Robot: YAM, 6 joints.
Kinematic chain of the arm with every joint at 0, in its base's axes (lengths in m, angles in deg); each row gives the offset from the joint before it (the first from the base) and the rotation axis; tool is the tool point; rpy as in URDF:
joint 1: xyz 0 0 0.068 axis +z
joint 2: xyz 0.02 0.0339 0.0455 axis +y
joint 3: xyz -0.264 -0.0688 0 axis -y
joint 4: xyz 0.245 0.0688 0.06 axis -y
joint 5: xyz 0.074 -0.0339 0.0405 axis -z
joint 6: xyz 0.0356 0 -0.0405 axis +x
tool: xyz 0 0 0 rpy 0 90 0
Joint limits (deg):
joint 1: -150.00..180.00
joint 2: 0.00..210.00
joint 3: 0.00..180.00
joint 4: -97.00..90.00
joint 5: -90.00..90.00
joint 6: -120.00..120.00
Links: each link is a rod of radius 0.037 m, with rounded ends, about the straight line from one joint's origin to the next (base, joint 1, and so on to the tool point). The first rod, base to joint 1, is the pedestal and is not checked.
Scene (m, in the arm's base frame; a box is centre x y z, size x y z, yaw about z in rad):
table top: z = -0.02
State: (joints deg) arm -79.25 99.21 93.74 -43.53 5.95 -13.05
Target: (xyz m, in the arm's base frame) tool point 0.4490 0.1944 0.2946
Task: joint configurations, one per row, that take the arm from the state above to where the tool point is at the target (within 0.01 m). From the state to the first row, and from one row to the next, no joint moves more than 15 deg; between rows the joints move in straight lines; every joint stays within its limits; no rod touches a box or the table.
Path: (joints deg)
1: -64.60 102.17 96.18 -41.48 4.90 -13.05
2: -49.95 105.14 98.62 -39.42 3.85 -13.05
3: -35.30 108.10 101.06 -37.37 2.80 -13.05
4: -20.65 111.07 103.50 -35.31 1.74 -13.05
5: -5.99 114.03 105.93 -33.26 0.69 -13.05
6: 8.66 117.00 108.37 -31.20 -0.36 -13.05
7: 23.31 119.96 110.81 -29.15 -1.41 -13.05

